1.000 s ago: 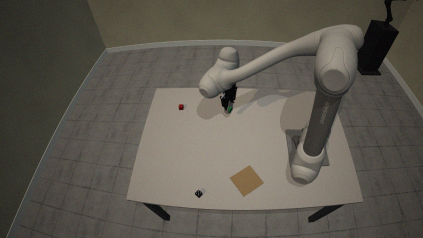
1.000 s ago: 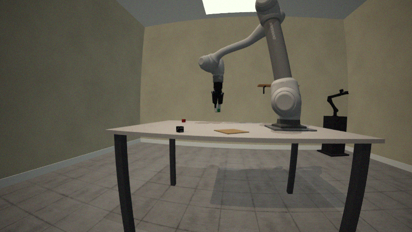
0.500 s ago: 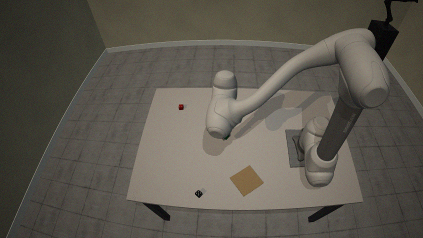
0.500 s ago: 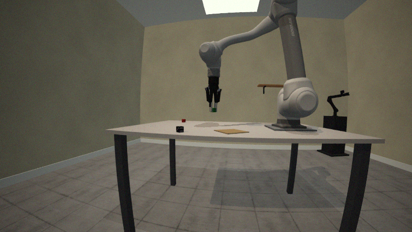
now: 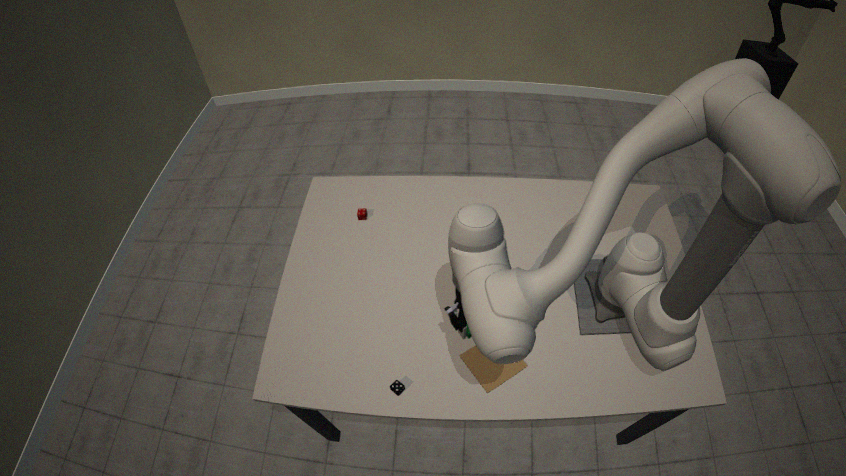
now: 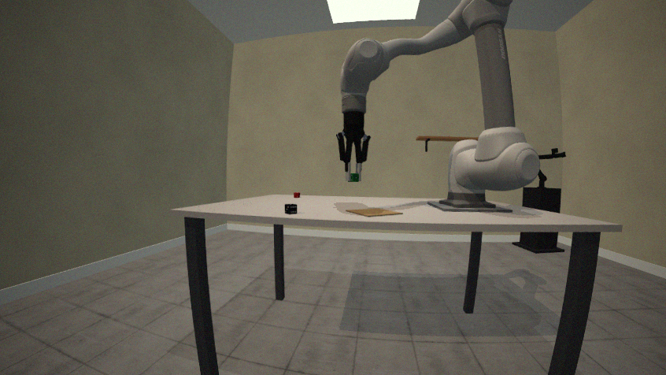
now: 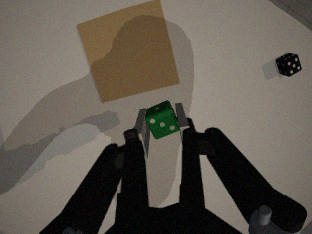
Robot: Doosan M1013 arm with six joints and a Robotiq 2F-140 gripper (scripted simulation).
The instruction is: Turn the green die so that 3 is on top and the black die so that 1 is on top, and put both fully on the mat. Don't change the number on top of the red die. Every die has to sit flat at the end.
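My hand is 140 mm above the tan mat, 70 mm past it and 50 mm to the right of it. Round my hand: red die: 520 mm to the right, 320 mm ahead, 120 mm below; then black die: 200 mm ahead, 120 mm to the left, 120 mm below; then green die: 20 mm below.
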